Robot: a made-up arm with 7 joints. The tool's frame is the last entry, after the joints.
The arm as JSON. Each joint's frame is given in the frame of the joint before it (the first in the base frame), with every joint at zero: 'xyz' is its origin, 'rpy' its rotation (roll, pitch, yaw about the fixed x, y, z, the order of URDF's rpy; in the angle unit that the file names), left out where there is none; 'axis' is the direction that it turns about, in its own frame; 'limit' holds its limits. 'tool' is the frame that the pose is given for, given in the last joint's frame.
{
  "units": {
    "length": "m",
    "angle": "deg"
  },
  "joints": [
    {
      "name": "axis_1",
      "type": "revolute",
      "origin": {
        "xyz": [
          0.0,
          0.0,
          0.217
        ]
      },
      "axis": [
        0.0,
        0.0,
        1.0
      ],
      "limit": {
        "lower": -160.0,
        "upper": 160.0
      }
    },
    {
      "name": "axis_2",
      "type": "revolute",
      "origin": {
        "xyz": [
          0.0,
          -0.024,
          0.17
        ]
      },
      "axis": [
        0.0,
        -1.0,
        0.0
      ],
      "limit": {
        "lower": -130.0,
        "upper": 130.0
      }
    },
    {
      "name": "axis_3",
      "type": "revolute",
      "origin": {
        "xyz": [
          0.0,
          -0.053,
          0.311
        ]
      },
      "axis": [
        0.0,
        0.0,
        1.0
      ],
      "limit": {
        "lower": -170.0,
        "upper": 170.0
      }
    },
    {
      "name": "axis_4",
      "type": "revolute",
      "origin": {
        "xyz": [
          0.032,
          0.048,
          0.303
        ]
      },
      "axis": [
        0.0,
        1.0,
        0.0
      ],
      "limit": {
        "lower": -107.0,
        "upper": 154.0
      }
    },
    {
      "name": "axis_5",
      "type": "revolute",
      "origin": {
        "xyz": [
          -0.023,
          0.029,
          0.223
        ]
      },
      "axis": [
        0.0,
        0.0,
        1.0
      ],
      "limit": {
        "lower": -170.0,
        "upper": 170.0
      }
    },
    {
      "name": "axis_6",
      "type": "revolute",
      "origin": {
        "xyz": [
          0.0,
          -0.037,
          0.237
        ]
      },
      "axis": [
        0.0,
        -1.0,
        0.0
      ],
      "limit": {
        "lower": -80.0,
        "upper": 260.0
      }
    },
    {
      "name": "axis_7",
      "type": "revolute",
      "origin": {
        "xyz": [
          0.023,
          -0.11,
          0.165
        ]
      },
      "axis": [
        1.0,
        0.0,
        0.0
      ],
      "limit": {
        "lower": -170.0,
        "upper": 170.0
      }
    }
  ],
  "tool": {
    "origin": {
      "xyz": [
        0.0,
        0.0,
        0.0
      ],
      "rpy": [
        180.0,
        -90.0,
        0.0
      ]
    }
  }
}
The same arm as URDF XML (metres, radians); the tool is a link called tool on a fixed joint. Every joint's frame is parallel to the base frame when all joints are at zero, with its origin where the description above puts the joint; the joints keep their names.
<robot name="arm">
  <link name="base_link"/>
  <link name="link1"/>
  <link name="link2"/>
  <link name="link3"/>
  <link name="link4"/>
  <link name="link5"/>
  <link name="link6"/>
  <link name="link7"/>
  <link name="tool"/>
  <joint name="axis_1" type="revolute">
    <parent link="base_link"/>
    <child link="link1"/>
    <origin xyz="0.0000 0.0000 0.2170"/>
    <axis xyz="0 0 1"/>
    <limit lower="-2.7925" upper="2.7925"/>
  </joint>
  <joint name="axis_2" type="revolute">
    <parent link="link1"/>
    <child link="link2"/>
    <origin xyz="0.0000 -0.0240 0.1700"/>
    <axis xyz="0 -1 0"/>
    <limit lower="-2.2689" upper="2.2689"/>
  </joint>
  <joint name="axis_3" type="revolute">
    <parent link="link2"/>
    <child link="link3"/>
    <origin xyz="0.0000 -0.0530 0.3110"/>
    <axis xyz="0 0 1"/>
    <limit lower="-2.9671" upper="2.9671"/>
  </joint>
  <joint name="axis_4" type="revolute">
    <parent link="link3"/>
    <child link="link4"/>
    <origin xyz="0.0320 0.0480 0.3030"/>
    <axis xyz="0 1 0"/>
    <limit lower="-1.8675" upper="2.6878"/>
  </joint>
  <joint name="axis_5" type="revolute">
    <parent link="link4"/>
    <child link="link5"/>
    <origin xyz="-0.0230 0.0290 0.2230"/>
    <axis xyz="0 0 1"/>
    <limit lower="-2.9671" upper="2.9671"/>
  </joint>
  <joint name="axis_6" type="revolute">
    <parent link="link5"/>
    <child link="link6"/>
    <origin xyz="0.0000 -0.0370 0.2370"/>
    <axis xyz="0 -1 0"/>
    <limit lower="-1.3963" upper="4.5379"/>
  </joint>
  <joint name="axis_7" type="revolute">
    <parent link="link6"/>
    <child link="link7"/>
    <origin xyz="0.0230 -0.1100 0.1650"/>
    <axis xyz="1 0 0"/>
    <limit lower="-2.9671" upper="2.9671"/>
  </joint>
  <joint name="tool_joint" type="fixed">
    <parent link="link7"/>
    <child link="tool"/>
    <origin xyz="0.0000 0.0000 0.0000" rpy="3.1416 -1.5708 0.0000"/>
  </joint>
</robot>

